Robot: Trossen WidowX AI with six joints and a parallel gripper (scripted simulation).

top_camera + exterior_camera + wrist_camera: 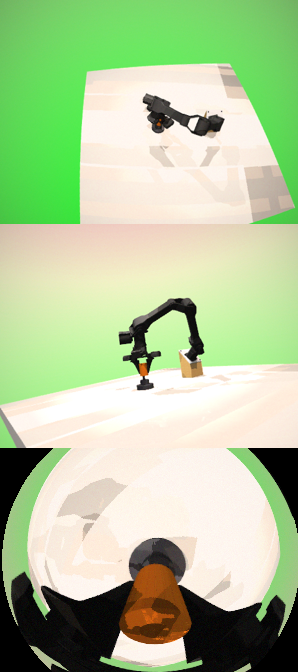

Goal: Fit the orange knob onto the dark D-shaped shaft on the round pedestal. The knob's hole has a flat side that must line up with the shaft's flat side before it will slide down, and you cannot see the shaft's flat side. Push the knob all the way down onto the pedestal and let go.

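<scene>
Now: the orange knob 20 mm above my gripper tip. Also, from my gripper tip: dark round pedestal (40 mm below).
</scene>
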